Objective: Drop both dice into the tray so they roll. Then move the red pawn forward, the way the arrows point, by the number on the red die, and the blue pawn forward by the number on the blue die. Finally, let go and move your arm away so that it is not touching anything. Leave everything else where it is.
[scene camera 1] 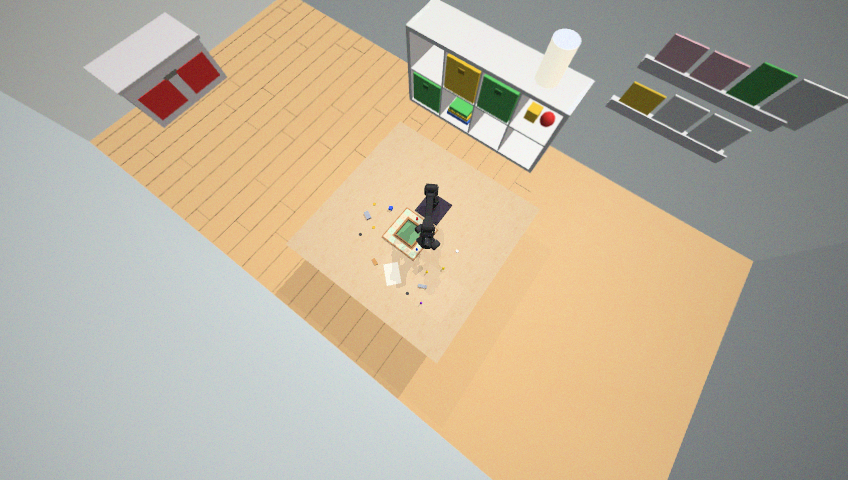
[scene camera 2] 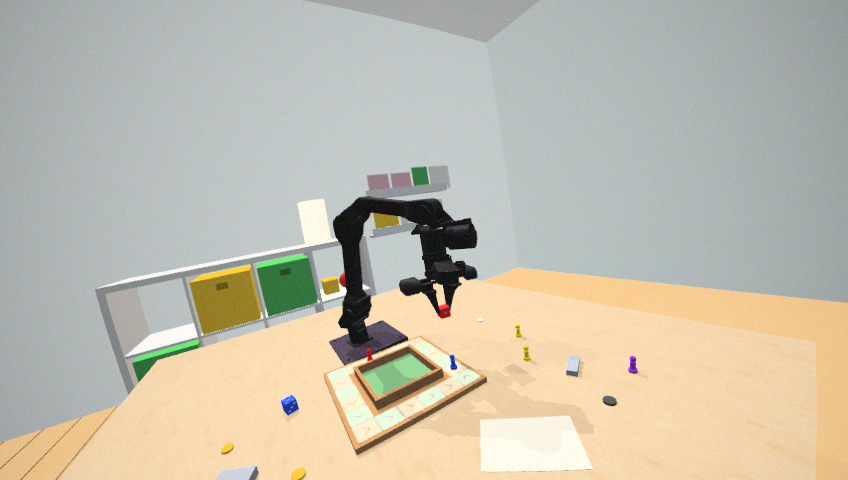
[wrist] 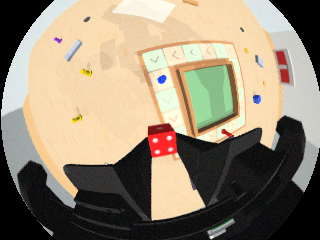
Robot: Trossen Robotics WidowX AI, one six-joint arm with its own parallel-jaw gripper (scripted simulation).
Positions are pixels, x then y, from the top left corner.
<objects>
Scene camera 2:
my gripper: 443,312
green tray: 398,372
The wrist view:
my gripper: 161,138
green tray: 210,89
</objects>
